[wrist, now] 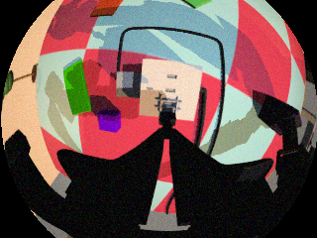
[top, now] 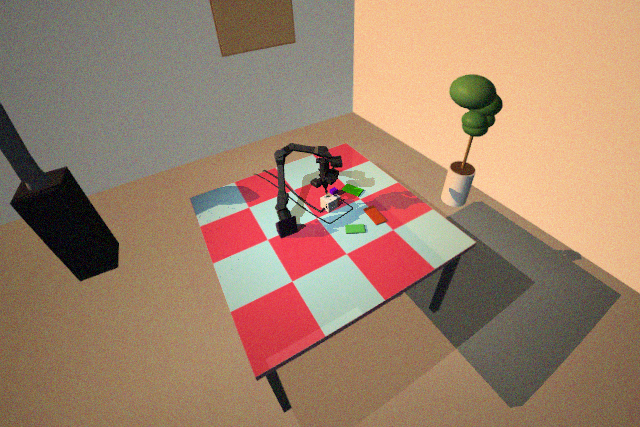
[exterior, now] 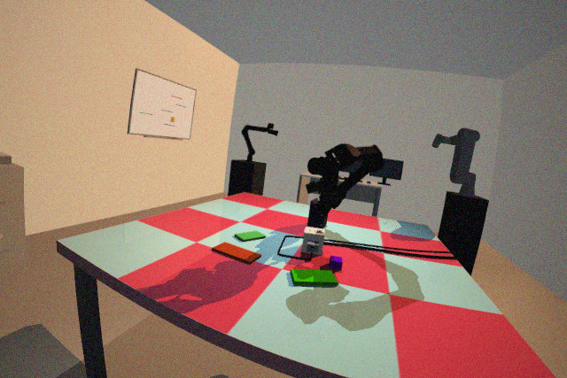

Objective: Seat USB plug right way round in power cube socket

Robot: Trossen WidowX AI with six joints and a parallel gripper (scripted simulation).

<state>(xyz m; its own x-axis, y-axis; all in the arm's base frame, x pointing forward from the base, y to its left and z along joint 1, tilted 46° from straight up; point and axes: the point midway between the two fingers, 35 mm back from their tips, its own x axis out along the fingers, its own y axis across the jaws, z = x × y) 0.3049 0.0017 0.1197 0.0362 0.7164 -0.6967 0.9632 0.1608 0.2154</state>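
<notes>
My gripper tip is 1 cm above the dark USB plug. The rest, counted from my gripper tip: orange slab 21 cm ahead, 23 cm to the right, 13 cm below; then purple block 10 cm ahead, 8 cm to the left, 12 cm below; then green slab 22 cm ahead, 4 cm to the left, 13 cm below.
</notes>
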